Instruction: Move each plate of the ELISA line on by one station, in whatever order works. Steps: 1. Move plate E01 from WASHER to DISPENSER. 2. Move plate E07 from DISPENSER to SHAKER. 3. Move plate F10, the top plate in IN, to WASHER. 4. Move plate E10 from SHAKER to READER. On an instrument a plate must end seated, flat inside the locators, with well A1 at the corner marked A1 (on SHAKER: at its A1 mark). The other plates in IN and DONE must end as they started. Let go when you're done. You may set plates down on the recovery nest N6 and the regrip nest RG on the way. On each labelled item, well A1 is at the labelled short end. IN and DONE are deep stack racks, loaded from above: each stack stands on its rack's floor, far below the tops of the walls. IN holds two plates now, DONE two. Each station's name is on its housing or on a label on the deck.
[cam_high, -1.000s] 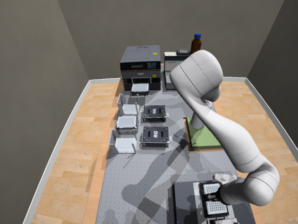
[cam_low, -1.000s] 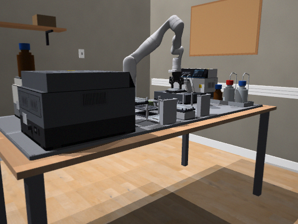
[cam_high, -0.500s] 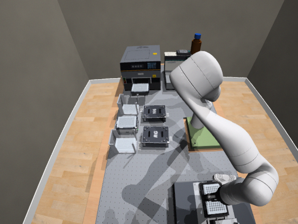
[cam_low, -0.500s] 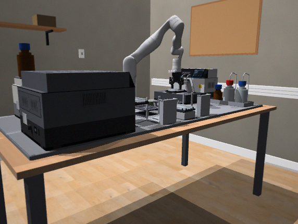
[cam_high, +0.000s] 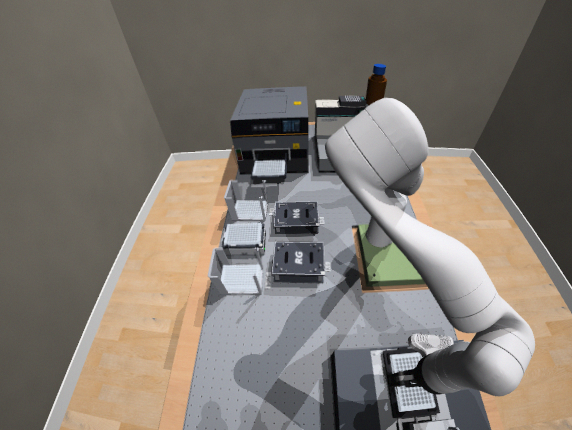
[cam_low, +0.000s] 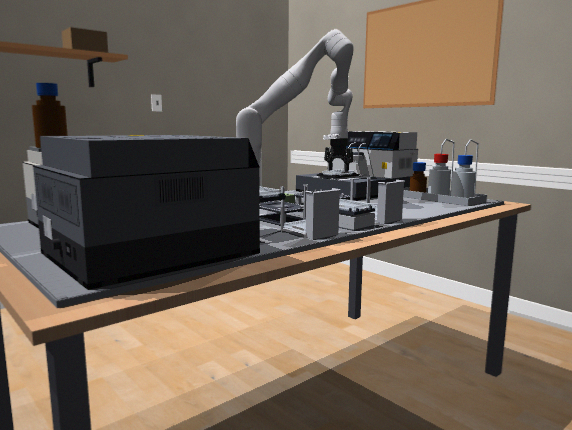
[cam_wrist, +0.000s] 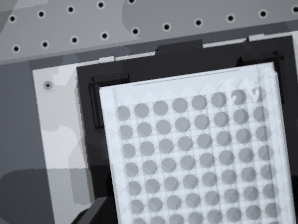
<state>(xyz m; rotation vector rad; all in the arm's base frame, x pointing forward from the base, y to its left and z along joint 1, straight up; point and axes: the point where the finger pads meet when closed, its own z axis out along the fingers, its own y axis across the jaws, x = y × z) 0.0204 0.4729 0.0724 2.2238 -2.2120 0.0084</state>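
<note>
The washer nest is 2 cm below my hand. Round my hand: DONE label 37 cm ahead, 32 cm to the right, 10 cm below; then nest RG 27 cm ahead, 37 cm to the right, 5 cm below; then A1 corner mark 19 cm ahead, 32 cm to the right, 4 cm below.
</note>
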